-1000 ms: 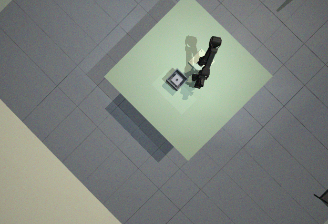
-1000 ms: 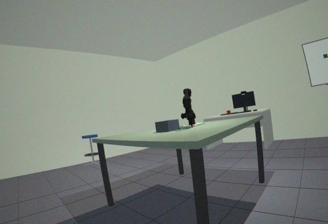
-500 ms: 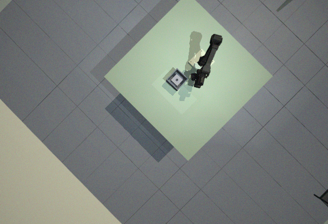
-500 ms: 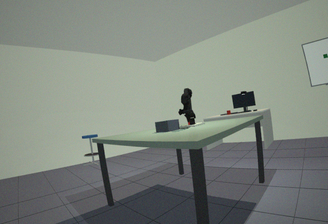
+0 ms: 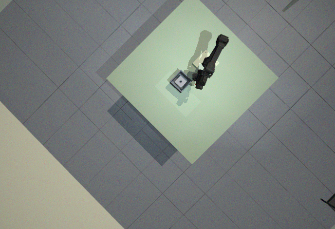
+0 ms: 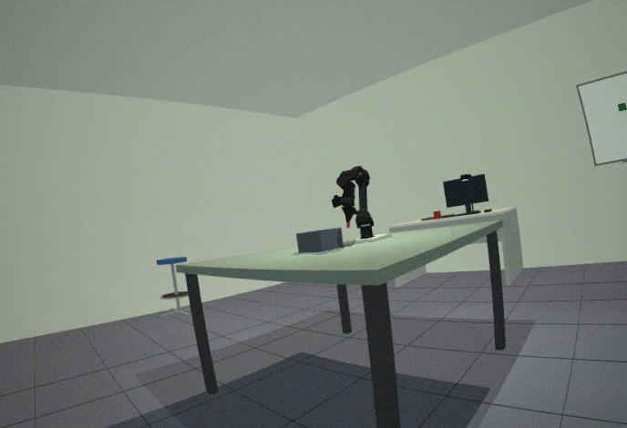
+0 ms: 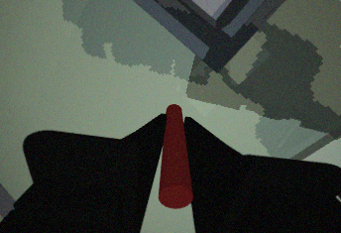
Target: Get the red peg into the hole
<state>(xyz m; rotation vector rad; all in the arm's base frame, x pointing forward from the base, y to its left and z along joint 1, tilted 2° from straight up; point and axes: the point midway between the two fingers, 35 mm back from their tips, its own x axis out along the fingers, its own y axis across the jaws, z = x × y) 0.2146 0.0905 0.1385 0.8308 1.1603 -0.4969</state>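
The grey box is 10 cm ahead of my gripper tip, 11 cm to the right of it and 9 cm below it. Round my gripper tip: red peg (1 cm behind, 2 cm above).
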